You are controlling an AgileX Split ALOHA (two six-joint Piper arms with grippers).
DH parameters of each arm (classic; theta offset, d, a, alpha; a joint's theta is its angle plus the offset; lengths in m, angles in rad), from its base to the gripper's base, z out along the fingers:
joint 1: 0 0.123 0 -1.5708
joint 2: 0.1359 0 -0.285 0
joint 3: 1.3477 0 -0.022 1.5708
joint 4: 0 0.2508 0 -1.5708
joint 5: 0 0 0.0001 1.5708
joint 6: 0 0.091 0 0
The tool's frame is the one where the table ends.
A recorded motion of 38 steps. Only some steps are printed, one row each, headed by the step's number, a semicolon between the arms.
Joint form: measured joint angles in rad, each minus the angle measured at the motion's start. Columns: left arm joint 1, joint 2, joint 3, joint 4, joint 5, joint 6; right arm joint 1, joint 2, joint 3, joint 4, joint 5, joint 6.
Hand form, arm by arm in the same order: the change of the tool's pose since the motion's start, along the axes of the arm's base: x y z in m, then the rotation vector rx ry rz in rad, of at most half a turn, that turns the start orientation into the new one. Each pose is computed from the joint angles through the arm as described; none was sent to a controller.
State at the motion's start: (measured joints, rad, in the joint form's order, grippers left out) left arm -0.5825 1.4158 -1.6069 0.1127 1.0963 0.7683; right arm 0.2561 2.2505 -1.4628 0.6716 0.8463 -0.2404
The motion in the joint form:
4: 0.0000 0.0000 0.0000 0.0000 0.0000 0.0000; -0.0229 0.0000 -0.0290 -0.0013 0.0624 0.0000
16: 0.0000 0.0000 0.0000 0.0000 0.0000 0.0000; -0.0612 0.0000 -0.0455 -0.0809 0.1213 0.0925
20: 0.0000 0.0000 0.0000 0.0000 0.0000 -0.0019; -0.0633 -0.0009 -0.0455 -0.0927 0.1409 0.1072
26: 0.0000 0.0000 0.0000 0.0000 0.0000 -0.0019; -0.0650 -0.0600 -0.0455 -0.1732 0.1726 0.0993
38: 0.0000 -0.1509 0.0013 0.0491 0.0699 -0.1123; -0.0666 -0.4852 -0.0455 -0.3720 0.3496 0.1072
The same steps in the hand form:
4: 0.0000 0.0000 0.0000 0.0000 0.0000 0.0000; 0.0040 -0.0068 0.0069 0.0181 0.0250 0.0079
16: 0.0000 0.0000 0.0000 0.0000 0.0000 0.0000; 0.0062 -0.0259 0.0084 -0.0316 0.0906 -0.0364
20: 0.0000 0.0000 0.0000 -0.0012 0.0006 0.0014; 0.0046 -0.0273 0.0086 -0.0387 0.1117 -0.0358
26: 0.0000 0.0000 0.0000 -0.0012 0.0006 0.0014; 0.0016 -0.0332 0.0311 -0.0895 0.0643 0.0263
38: -0.0427 0.0334 0.0356 -0.0827 -0.0583 0.1039; -0.0492 -0.0559 0.1926 -0.2025 -0.2231 0.1389

